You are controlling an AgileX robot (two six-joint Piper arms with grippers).
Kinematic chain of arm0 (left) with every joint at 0, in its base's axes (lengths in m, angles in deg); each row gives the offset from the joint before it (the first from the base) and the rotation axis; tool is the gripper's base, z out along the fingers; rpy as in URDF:
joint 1: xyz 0 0 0.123 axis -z
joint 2: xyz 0 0 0 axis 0.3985 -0.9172 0
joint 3: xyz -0.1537 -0.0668 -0.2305 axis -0.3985 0.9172 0
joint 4: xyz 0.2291 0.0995 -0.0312 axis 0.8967 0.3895 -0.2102
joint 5: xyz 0 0 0 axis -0.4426 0.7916 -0.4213
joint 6: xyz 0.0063 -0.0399 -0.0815 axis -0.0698 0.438 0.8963
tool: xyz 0 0 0 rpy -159.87 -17.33 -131.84
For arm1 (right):
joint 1: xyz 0 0 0.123 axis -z
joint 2: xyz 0 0 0 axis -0.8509 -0.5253 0
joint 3: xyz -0.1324 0.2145 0.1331 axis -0.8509 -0.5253 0
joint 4: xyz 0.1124 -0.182 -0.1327 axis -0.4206 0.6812 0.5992
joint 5: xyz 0 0 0 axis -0.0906 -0.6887 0.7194
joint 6: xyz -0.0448 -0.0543 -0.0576 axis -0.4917 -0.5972 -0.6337
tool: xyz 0 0 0 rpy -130.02 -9.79 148.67
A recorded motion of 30 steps. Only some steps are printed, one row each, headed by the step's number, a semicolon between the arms.
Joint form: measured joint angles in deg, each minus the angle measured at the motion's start. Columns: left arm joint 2, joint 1, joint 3, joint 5, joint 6, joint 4; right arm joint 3, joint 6, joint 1, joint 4, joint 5, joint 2.
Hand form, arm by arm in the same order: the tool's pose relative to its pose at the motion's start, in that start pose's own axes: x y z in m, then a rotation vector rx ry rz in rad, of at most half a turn. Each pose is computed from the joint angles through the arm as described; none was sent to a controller.
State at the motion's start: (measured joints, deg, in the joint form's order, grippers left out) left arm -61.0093 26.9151 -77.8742 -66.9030 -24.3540 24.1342; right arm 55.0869 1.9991 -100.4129 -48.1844 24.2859 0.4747
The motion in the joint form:
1: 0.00 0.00 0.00 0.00 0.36 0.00; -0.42 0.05 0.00 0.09 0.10 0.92
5: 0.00 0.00 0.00 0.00 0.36 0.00; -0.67 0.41 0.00 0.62 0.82 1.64
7: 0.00 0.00 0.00 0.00 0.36 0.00; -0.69 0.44 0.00 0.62 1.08 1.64
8: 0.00 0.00 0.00 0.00 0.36 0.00; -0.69 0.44 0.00 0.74 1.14 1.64
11: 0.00 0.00 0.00 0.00 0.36 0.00; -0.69 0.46 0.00 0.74 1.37 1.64
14: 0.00 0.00 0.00 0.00 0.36 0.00; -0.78 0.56 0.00 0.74 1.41 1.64
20: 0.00 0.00 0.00 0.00 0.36 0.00; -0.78 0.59 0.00 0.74 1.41 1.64
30: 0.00 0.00 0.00 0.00 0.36 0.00; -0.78 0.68 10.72 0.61 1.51 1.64
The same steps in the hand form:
1: 0.0000 0.0000 0.0000 0.0000 0.0000 -0.0063; 0.0016 -0.0003 -0.0025 0.0009 -0.0105 0.0007
5: 0.0000 0.0000 0.0000 0.0000 0.0000 -0.0063; 0.0015 -0.0007 -0.0047 0.0034 -0.0318 0.0001
7: 0.0000 0.0000 0.0000 0.0000 0.0000 -0.0063; 0.0012 -0.0006 -0.0046 0.0025 -0.0359 0.0006
8: 0.0000 0.0000 0.0000 0.0000 0.0000 -0.0063; 0.0011 -0.0007 -0.0046 0.0033 -0.0372 -0.0013
11: 0.0000 0.0000 0.0000 0.0000 0.0000 -0.0063; 0.0007 -0.0006 -0.0047 0.0025 -0.0411 -0.0009
14: 0.0000 0.0000 0.0000 0.0000 0.0000 -0.0063; 0.0011 -0.0006 -0.0044 0.0023 -0.0402 0.0006
20: 0.0000 0.0000 0.0000 0.0000 0.0000 -0.0063; 0.0011 -0.0006 -0.0044 0.0023 -0.0402 0.0011
30: 0.0000 0.0000 0.0000 0.0000 0.0000 -0.0063; 0.0022 -0.0119 -0.0062 0.1849 -0.0282 0.0348

